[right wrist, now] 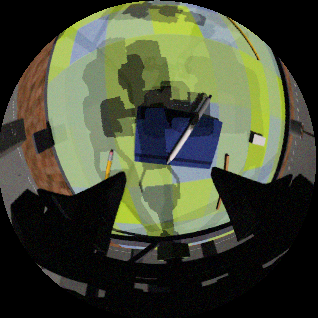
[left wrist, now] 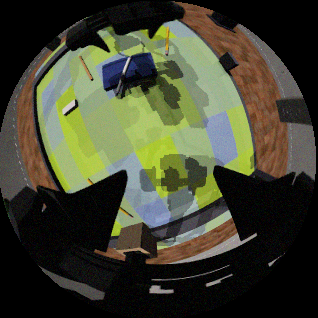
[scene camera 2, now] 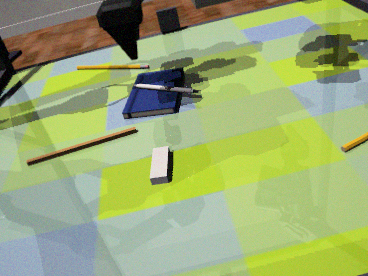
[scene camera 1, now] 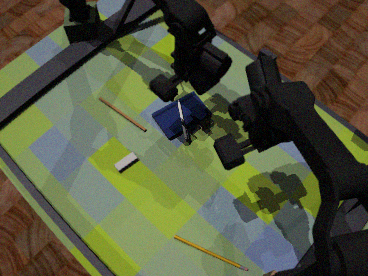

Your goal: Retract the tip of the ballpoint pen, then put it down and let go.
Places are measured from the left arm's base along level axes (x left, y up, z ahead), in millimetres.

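Pixels of known places: left gripper, between the fingertips: (left wrist: pixel 171 172) (scene camera 1: pixel 254 149); right gripper, between the fingertips: (right wrist: pixel 169 173) (left wrist: pixel 129 43) (scene camera 2: pixel 135 49) (scene camera 1: pixel 184 90); left arm's base, origin of its link: (left wrist: pixel 136 254); right arm's base, origin of its link: (right wrist: pixel 173 258) (scene camera 1: pixel 79 13).
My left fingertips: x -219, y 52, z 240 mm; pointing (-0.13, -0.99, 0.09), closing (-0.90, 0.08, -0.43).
For each thing: its top centre in the pictures, then the offset to it from my left fingertips.
- white ballpoint pen, centre of its top: (right wrist: pixel 190 128) (scene camera 2: pixel 163 85) (scene camera 1: pixel 182 119) (left wrist: pixel 123 71) dz +217, dx -16, dy -135 mm
- dark blue notebook, centre of its top: (right wrist: pixel 179 139) (scene camera 2: pixel 154 88) (scene camera 1: pixel 181 113) (left wrist: pixel 126 67) dz +235, dx -31, dy -145 mm
- brown stick, centre of its top: (scene camera 2: pixel 81 144) (right wrist: pixel 222 188) (scene camera 1: pixel 121 112) (left wrist: pixel 83 65) dz +366, dx +74, dy -150 mm
- white eraser, centre of its top: (scene camera 2: pixel 159 161) (scene camera 1: pixel 125 161) (right wrist: pixel 259 140) (left wrist: pixel 67 106) dz +252, dx +172, dy -145 mm
- yellow pencil, centre of its top: (scene camera 2: pixel 110 65) (right wrist: pixel 104 188) (left wrist: pixel 167 37) dz +316, dx -201, dy -150 mm
A white ballpoint pen (scene camera 1: pixel 180 112) (scene camera 2: pixel 155 87) (left wrist: pixel 126 67) (right wrist: pixel 183 140) lies across a dark blue notebook (scene camera 1: pixel 166 126) (scene camera 2: pixel 150 104) (left wrist: pixel 143 64) (right wrist: pixel 150 146). Its dark button end reaches past the notebook's edge; whether its writing tip is out is too small to tell. My right gripper (right wrist: pixel 169 173) is open and empty above the notebook, on the side of the pen's pointed end; part of it shows at the top in scene camera 2. My left gripper (scene camera 1: pixel 233 131) (left wrist: pixel 171 172) is open and empty, raised above the table to the right of the notebook in scene camera 1.
A brown stick (scene camera 1: pixel 122 114) (scene camera 2: pixel 82 146) (left wrist: pixel 86 68) and a white eraser (scene camera 1: pixel 126 162) (scene camera 2: pixel 160 164) (left wrist: pixel 70 107) (right wrist: pixel 258 139) lie near the notebook. One yellow pencil (scene camera 2: pixel 112 67) (left wrist: pixel 167 41) (right wrist: pixel 108 165) lies behind it in scene camera 2, another pencil (scene camera 1: pixel 210 252) farther off.
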